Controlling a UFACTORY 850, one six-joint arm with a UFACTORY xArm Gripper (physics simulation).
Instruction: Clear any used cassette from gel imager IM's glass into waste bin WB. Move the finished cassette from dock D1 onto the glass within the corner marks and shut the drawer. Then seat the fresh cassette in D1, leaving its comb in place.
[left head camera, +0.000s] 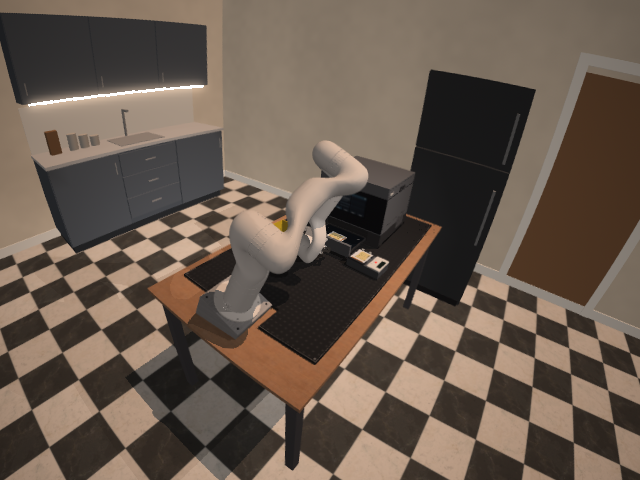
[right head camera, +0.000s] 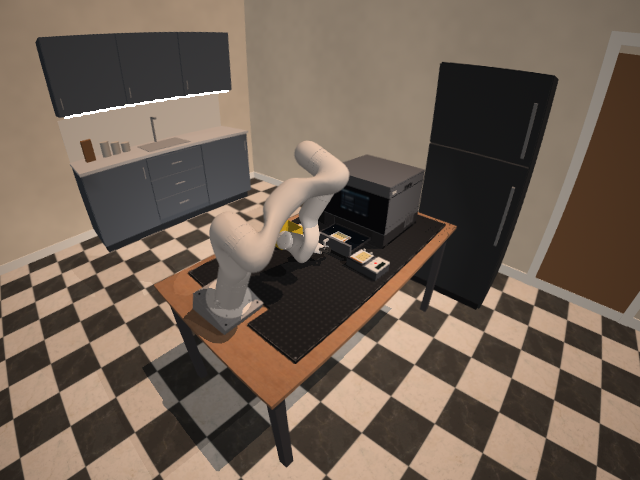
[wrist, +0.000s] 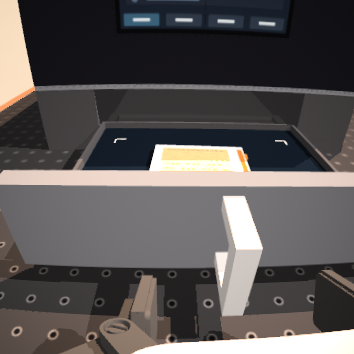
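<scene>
The gel imager (left head camera: 385, 180) (right head camera: 385, 173) (wrist: 70, 55) has its drawer (left head camera: 338, 246) (wrist: 115, 225) pulled out. A white cassette with a yellow gel (left head camera: 337, 236) (right head camera: 340, 236) (wrist: 197, 159) lies on the drawer's dark glass; its near edge is hidden by the drawer front. Two far corner marks show. My gripper (right head camera: 324, 250) (wrist: 237, 300) is open in front of the drawer; in the wrist view its fingers stand apart on either side of the white drawer handle (wrist: 242, 225). Another cassette (left head camera: 361, 255) (right head camera: 361, 256) sits in a dock (left head camera: 377, 266) (right head camera: 377, 266). Labels and a comb are too small to tell.
A yellow bin (left head camera: 281, 225) (right head camera: 293, 227) stands behind the arm, partly hidden. The dock stands close to the right of the drawer. A black perforated mat (left head camera: 320, 310) (right head camera: 305, 310) covers much of the wooden table (left head camera: 289, 384) (right head camera: 268, 384). A black fridge (left head camera: 460, 206) (right head camera: 475, 206) stands beyond.
</scene>
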